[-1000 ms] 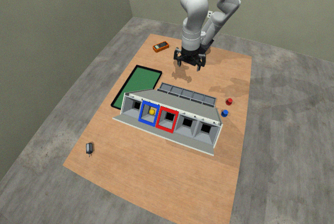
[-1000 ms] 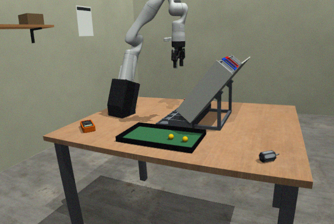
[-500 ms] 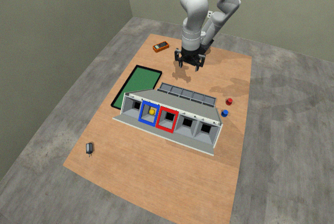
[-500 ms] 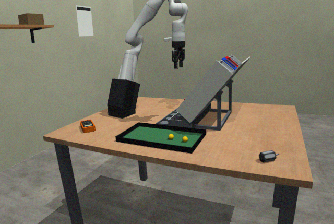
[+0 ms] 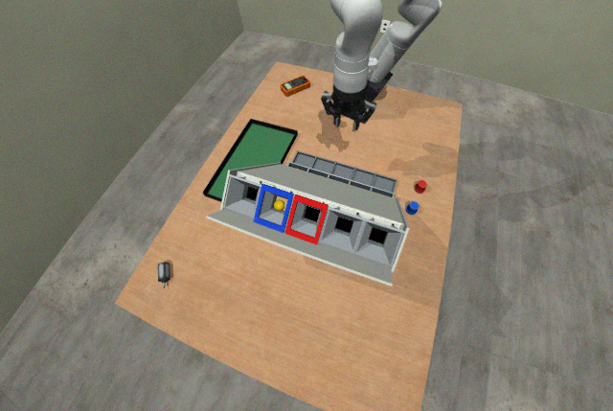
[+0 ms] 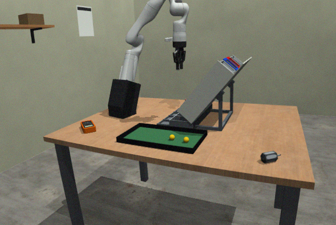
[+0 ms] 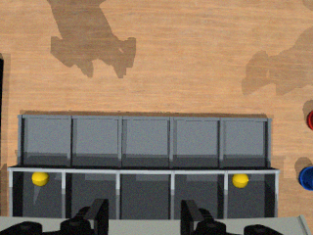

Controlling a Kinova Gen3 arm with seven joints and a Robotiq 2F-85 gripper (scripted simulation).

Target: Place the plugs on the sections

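Now: the green tray 33 cm to the right of my hand, 29 cm below it and 2 cm ahead of it. Also, from my hand: orange meter 43 cm behind, 32 cm to the right, 28 cm below; sloped grey cover 15 cm ahead, 9 cm below.
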